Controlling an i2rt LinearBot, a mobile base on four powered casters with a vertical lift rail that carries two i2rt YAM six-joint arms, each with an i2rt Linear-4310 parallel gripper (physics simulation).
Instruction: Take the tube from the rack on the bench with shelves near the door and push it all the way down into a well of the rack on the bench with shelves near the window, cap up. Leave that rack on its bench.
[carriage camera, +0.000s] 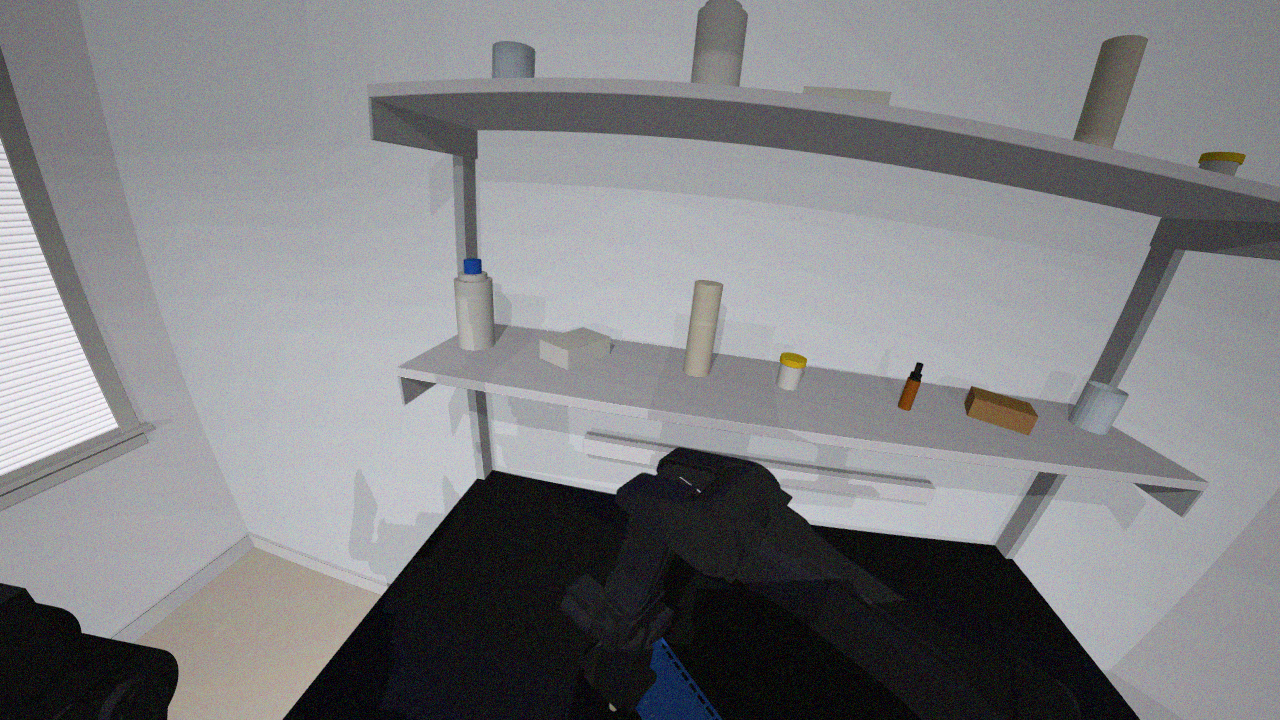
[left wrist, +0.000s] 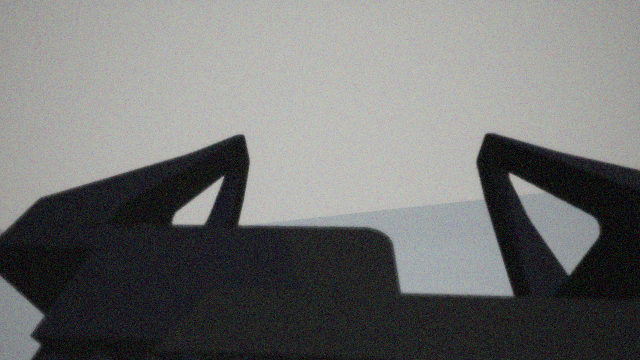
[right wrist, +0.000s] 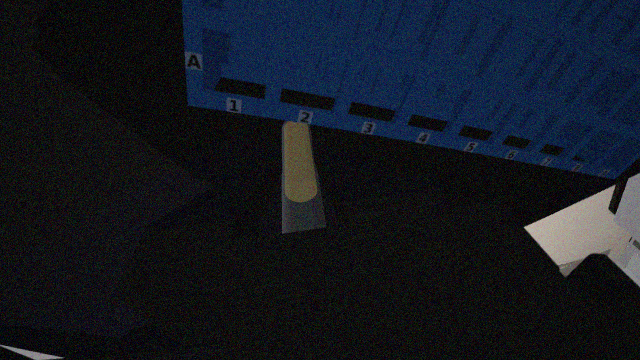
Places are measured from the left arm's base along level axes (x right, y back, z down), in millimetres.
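Pixels of known places: left gripper, fingertip midpoint: (left wrist: 361, 147); right gripper, fingertip midpoint: (carriage camera: 614, 700) (right wrist: 298, 154).
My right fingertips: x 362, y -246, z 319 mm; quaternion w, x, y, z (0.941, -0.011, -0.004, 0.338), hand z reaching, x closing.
Ahead of a thing's pixels: the offset from my right fingertips to its top centre. "spot": to the spot under its first point. Level surfaces: height alone.
My right gripper (carriage camera: 617, 685) (right wrist: 298, 154) is shut on the tube {dx -1, dy +1, dz -81 mm} (right wrist: 300, 165), which is clear with yellow contents. Its rounded lower end points toward the blue rack {dx +96, dy +11, dz -28 mm} (carriage camera: 673, 687) (right wrist: 272, 110) on the black bench. In the right wrist view this end overlaps the rack's near edge by label 2, close to row A; the height gap cannot be told. The tube's cap is hidden, and the dark fingers are hard to make out. In the carriage view the arm covers much of the rack. My left gripper (left wrist: 361, 147) is open and empty, facing a pale wall.
The black bench {dz +30 mm} (carriage camera: 510, 537) stands under a lower shelf {dz -428 mm} (carriage camera: 626, 385) and an upper shelf (carriage camera: 626, 111). They hold a blue-capped bottle {spot: dx -317, dy -417, dz -506 mm} (carriage camera: 474, 313), cylinders, boxes and jars. A window (carriage camera: 44, 340) is at the left. My left arm (carriage camera: 80, 667) shows at the lower left.
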